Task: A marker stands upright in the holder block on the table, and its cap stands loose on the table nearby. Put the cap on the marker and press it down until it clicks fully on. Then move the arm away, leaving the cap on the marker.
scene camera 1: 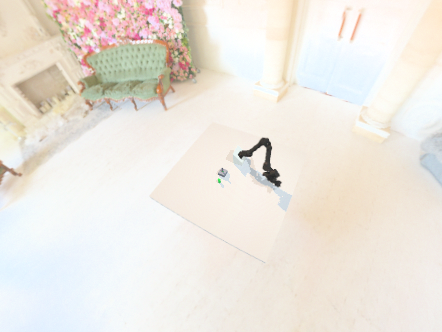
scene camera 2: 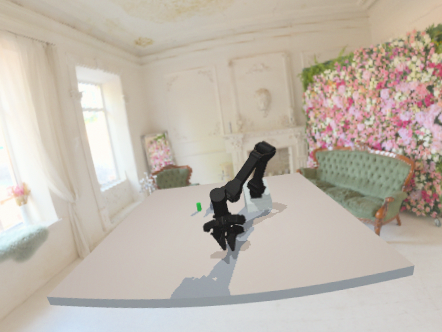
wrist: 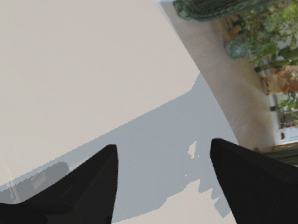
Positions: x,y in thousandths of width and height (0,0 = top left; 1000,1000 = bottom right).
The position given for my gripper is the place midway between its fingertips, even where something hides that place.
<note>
I see my gripper (scene camera 2: 519,755).
My gripper is seen too in the wrist view (wrist: 555,672).
</note>
